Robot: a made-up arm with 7 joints. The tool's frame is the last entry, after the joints.
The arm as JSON. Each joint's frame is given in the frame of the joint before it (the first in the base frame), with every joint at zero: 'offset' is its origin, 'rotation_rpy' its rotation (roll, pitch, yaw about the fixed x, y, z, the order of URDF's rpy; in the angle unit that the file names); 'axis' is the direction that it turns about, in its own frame. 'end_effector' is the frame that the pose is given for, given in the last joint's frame.
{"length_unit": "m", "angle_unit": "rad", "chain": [
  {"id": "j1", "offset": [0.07, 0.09, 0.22], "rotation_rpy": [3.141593, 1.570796, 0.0], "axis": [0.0, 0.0, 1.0]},
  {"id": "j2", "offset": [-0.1, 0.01, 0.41], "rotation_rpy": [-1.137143, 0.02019, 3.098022], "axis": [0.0, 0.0, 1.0]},
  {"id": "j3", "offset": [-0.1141, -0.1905, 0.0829], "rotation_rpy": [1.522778, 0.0, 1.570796], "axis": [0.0, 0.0, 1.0]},
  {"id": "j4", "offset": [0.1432, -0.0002, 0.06], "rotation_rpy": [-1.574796, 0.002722, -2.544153], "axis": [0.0, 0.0, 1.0]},
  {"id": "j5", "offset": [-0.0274, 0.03, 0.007], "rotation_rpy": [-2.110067, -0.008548, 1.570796], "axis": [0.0, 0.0, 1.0]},
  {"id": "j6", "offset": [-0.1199, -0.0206, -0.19], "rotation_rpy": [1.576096, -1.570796, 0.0], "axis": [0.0, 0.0, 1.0]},
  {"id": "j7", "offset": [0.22, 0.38, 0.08], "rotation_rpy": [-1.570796, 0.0, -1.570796], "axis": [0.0, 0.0, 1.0]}
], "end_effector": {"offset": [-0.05, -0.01, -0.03], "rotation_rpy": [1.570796, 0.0, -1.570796]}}
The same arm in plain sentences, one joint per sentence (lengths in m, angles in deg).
The arm has seven revolute joints in a row. What follows holds with every joint at zero, and every direction is one of the base frame's.
Joint 1 sits 0.07 m along +x and 0.09 m along +y and 0.22 m along +z from the base frame's origin and rotates about -x.
Joint 2 sits 0.41 m along -x and 0.01 m along -y and 0.1 m along +z from joint 1 and rotates about the direction (-0.420103, 0.906206, 0.048).
Joint 3 sits 0.21 m along -x and 0.11 m along -z from joint 2 and rotates about +z.
Joint 4 sits 0.13 m along +x and 0.06 m along +y and 0.06 m along +z from joint 3 and rotates about the direction (0.858085, -0.513491, -0.004).
Joint 5 sits 0.02 m along +x and 0.02 m along +y and 0.03 m along -z from joint 4 and rotates about +y.
Joint 6 sits 0.02 m along +x and 0.19 m along -y and 0.12 m along +z from joint 5 and rotates about +x.
Joint 7 sits 0.08 m along +x and 0.22 m along +y and 0.38 m along +z from joint 6 and rotates about +y.
The tool frame, which is the frame that the pose is given for, sits 0.01 m along +x and 0.03 m along -y and 0.05 m along +z from joint 7; its axes are the base frame's turned by roll 0, pitch 0 and yaw 0 deg (as in URDF: about the fixed x, then y, then z).

